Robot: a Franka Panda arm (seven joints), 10 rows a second.
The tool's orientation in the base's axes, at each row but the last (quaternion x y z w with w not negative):
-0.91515, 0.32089, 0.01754, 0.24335
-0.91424, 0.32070, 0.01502, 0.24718
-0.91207, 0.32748, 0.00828, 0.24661
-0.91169, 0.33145, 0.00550, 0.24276
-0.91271, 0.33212, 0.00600, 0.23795
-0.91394, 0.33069, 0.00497, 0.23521
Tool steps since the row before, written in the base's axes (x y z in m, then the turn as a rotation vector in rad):
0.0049, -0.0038, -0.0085, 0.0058, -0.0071, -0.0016
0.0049, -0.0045, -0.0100, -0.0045, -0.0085, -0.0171
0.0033, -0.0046, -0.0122, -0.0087, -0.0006, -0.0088
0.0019, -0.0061, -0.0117, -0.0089, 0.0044, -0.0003
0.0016, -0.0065, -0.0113, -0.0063, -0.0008, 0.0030
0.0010, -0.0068, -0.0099, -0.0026, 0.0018, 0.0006
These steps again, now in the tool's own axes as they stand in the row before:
0.0077, 0.0033, 0.0064, 0.0090, 0.0020, -0.0011
0.0084, 0.0045, 0.0073, 0.0045, 0.0159, 0.0105
0.0075, 0.0065, 0.0091, -0.0049, 0.0095, 0.0062
0.0072, 0.0080, 0.0079, -0.0095, 0.0026, 0.0009
0.0071, 0.0082, 0.0074, -0.0049, 0.0031, -0.0039
0.0065, 0.0082, 0.0060, -0.0032, 0.0001, -0.0001

